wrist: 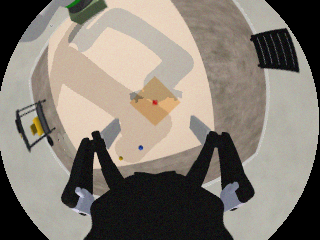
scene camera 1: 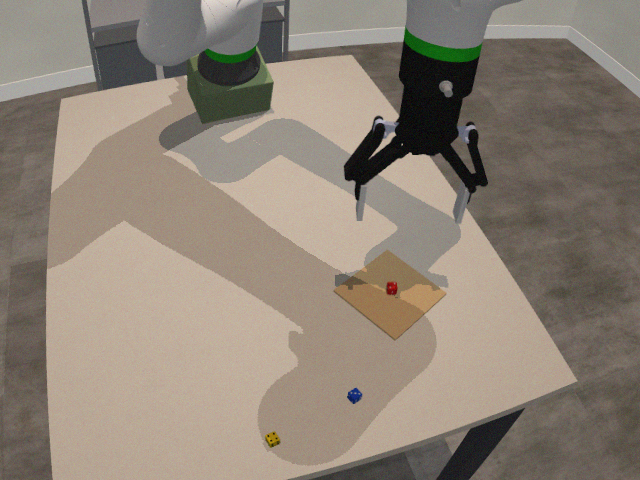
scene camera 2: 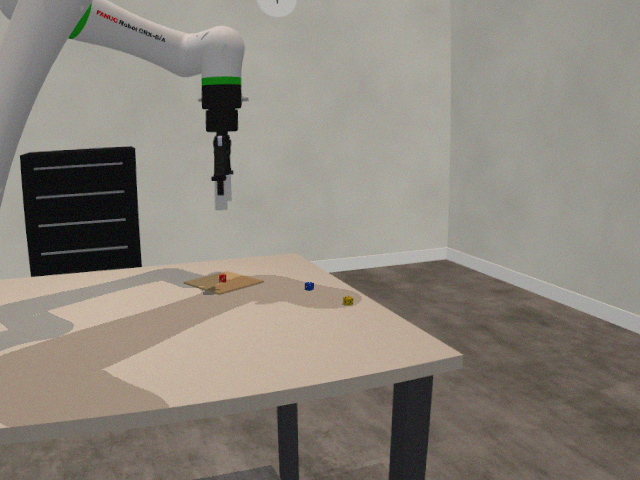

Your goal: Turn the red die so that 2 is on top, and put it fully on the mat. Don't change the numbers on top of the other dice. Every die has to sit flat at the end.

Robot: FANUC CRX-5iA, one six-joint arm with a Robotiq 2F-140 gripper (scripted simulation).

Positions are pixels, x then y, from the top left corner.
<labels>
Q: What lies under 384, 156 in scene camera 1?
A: My gripper.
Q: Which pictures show the tan mat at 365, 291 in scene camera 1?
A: The wrist view, scene camera 1 and scene camera 2: all of them.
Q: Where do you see a tan mat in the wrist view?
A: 154, 90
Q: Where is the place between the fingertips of my gripper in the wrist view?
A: At 154, 123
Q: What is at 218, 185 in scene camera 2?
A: My gripper.
</labels>
